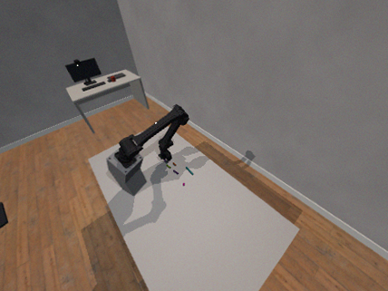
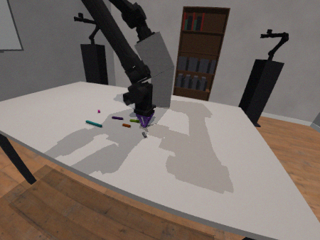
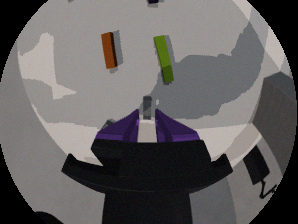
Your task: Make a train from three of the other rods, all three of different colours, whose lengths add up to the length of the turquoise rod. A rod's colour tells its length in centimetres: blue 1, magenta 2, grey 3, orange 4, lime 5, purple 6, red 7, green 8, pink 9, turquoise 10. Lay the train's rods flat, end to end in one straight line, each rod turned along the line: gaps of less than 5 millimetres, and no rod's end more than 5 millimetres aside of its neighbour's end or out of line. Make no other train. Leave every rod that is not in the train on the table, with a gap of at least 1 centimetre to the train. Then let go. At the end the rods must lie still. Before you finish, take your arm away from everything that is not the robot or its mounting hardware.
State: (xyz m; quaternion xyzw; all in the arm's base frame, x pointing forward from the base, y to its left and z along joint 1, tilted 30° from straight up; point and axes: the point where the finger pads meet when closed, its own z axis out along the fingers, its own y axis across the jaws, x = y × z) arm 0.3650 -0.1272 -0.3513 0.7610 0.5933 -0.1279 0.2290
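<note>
My hand is 30 cm to the left of the magenta rod, 10 cm past it and 1 cm above it. The rest, counted from my hand: purple rod 16 cm to the right, 4 cm behind, 1 cm below; then lime rod 6 cm to the right, 4 cm behind, 1 cm below; then orange rod 9 cm to the right, 2 cm ahead, 1 cm below.
</note>
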